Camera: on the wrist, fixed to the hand. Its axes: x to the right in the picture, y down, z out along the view.
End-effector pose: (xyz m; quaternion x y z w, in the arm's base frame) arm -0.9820 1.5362 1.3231 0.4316 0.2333 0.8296 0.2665
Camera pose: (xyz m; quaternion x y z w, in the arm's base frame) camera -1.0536 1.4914 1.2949 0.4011 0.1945 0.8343 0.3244
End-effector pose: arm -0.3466 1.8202 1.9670 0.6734 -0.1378 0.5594 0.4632
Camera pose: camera -0.4250 1.8625 1.9687 0.6439 -0.1479 0.5338 0.5279
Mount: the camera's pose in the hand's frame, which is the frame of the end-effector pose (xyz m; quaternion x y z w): -0.0108 0.0334 -0.0819 -0.0664 0.0035 -0.0372 0.9971
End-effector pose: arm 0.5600 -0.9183 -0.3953 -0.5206 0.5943 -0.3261 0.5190
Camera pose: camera 0.4714 -0.9123 -0.4029 -0.5745 0.5967 -0.3068 0.4687
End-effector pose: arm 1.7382 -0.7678 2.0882 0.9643 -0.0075 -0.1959 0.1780
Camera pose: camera 1.7612 -0.7703 2.1742 0.9506 0.0420 -0.1991 0.2343
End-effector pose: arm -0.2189 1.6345 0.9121 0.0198 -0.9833 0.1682 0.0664
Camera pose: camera -0.2001 1.6935 0.9762 0.0513 -0.9907 0.1000 0.0772
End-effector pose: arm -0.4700 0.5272 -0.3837 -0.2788 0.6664 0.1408 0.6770
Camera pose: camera -0.5570 0.5098 -0.3759 -0.3482 0.6471 0.1585 0.6594
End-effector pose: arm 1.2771 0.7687 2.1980 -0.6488 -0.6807 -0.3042 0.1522
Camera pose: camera 1.2955 0.7092 2.2617 -0.6306 -0.6821 -0.3564 0.0997
